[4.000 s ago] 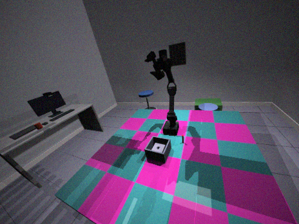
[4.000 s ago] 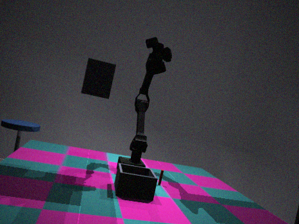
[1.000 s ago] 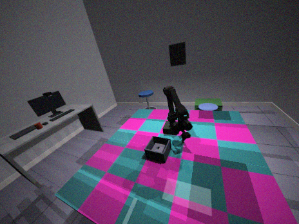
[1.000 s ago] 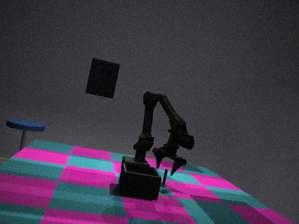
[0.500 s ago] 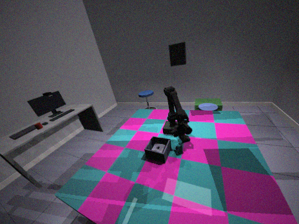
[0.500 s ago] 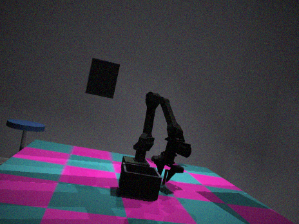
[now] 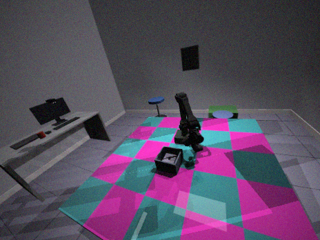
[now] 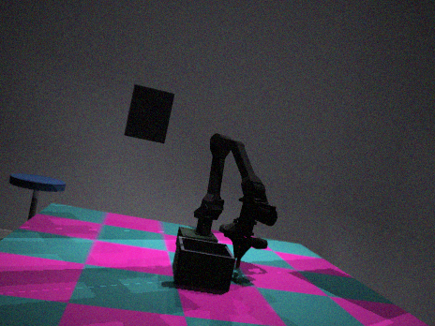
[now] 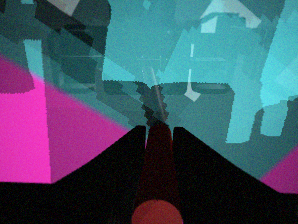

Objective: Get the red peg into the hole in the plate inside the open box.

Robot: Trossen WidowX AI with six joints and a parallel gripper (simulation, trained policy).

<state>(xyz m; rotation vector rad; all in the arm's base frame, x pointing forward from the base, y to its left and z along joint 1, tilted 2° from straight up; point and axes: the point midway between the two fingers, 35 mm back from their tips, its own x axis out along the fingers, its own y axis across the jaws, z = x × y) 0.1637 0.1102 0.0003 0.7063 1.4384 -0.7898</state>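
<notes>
My gripper tip is 15 cm short of the plate, 15 cm to the left of it and 1 cm below it. The rest, counted from my gripper tip: dark box: 15 cm ahead, 15 cm to the right, 1 cm below; then red peg: 1 cm to the left, 1 cm above.
</notes>
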